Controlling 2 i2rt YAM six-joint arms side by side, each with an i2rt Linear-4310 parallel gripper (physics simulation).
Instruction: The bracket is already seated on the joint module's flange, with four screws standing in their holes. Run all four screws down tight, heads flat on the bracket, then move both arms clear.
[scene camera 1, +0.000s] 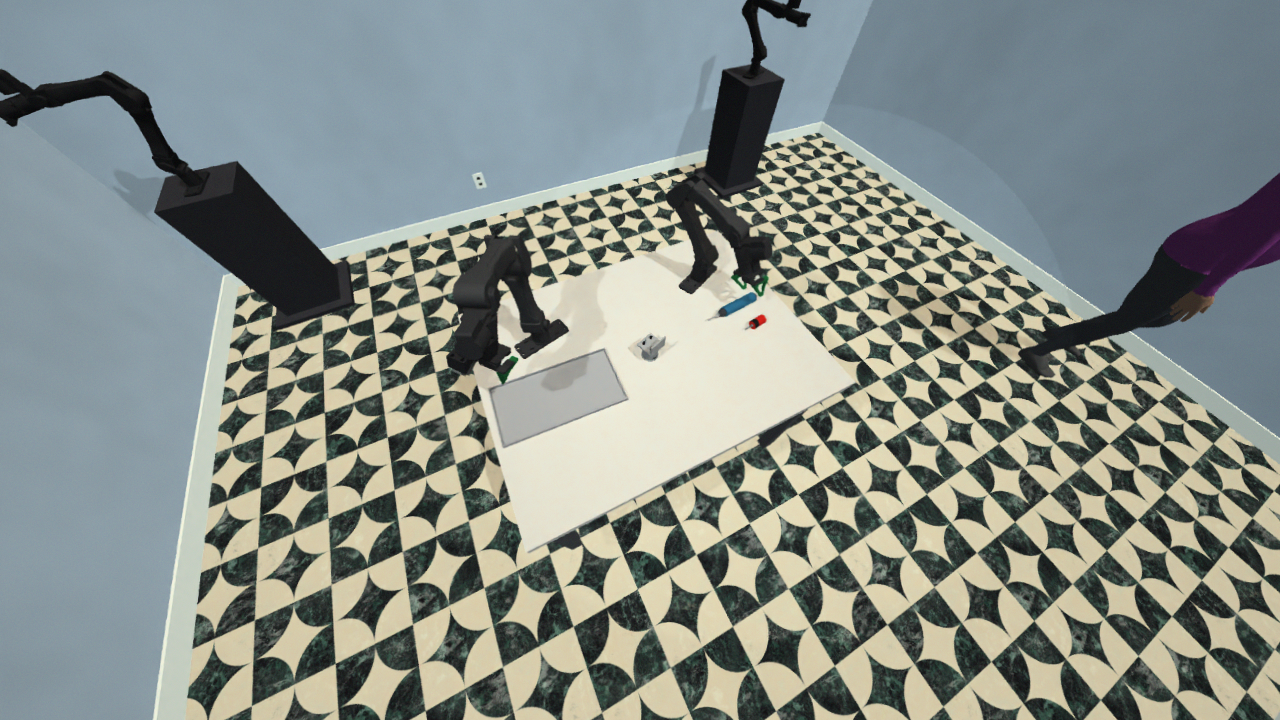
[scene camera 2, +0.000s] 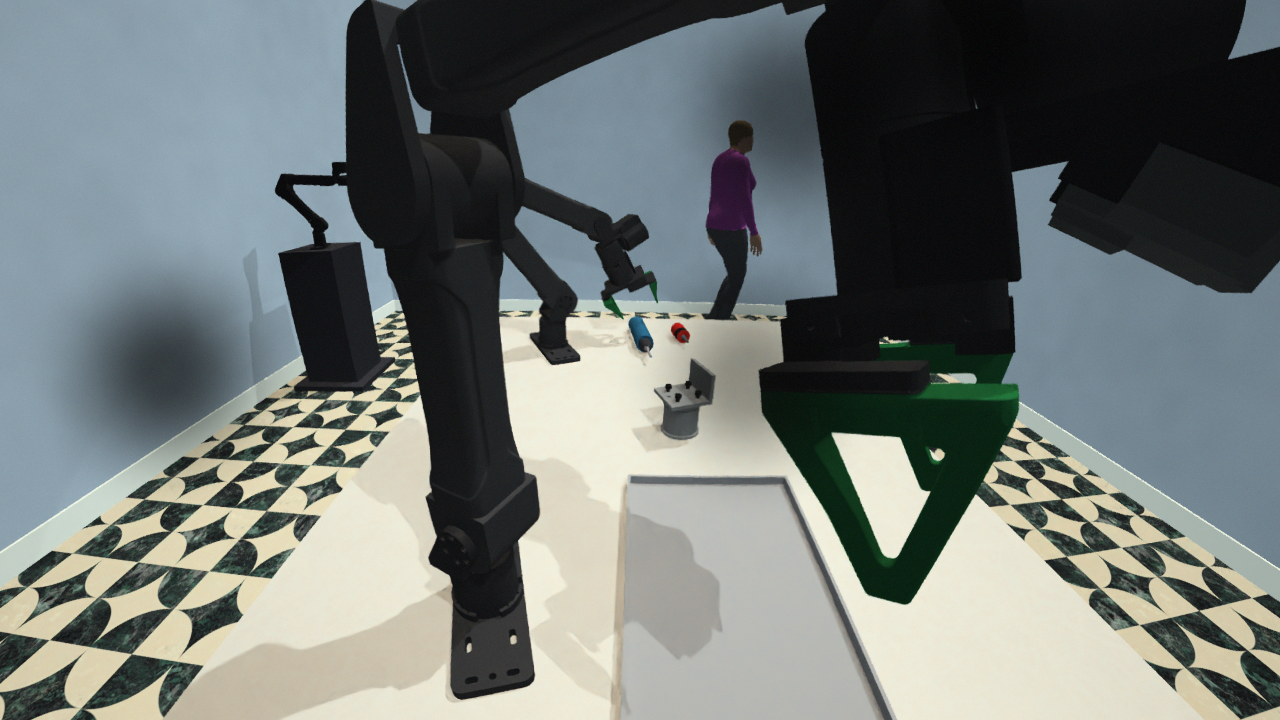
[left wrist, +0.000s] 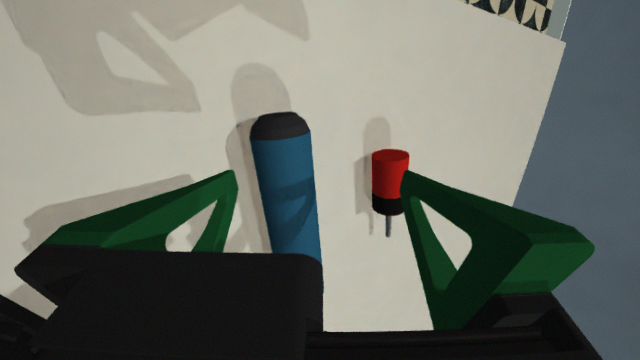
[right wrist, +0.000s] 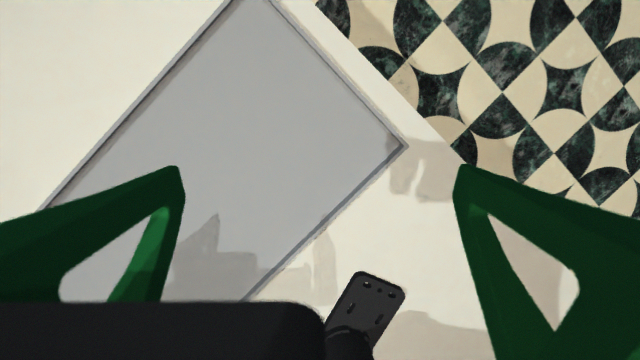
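The grey bracket sits on the upright joint module. Several dark screws stand in its plate, with their heads apparently above the surface. A blue-handled screwdriver and a shorter red-and-black one lie on the table. My left gripper is open and empty above them. In its wrist view the blue handle shows between the fingers and the right-hand fingertip overlaps the red handle's edge. My right gripper is open and empty, high near the tray.
The shallow grey tray lies on the white table, at the left in scene camera 1. The bracket stands between tray and screwdrivers. A person in purple stands beyond the table. Two black pedestals with arms stand behind.
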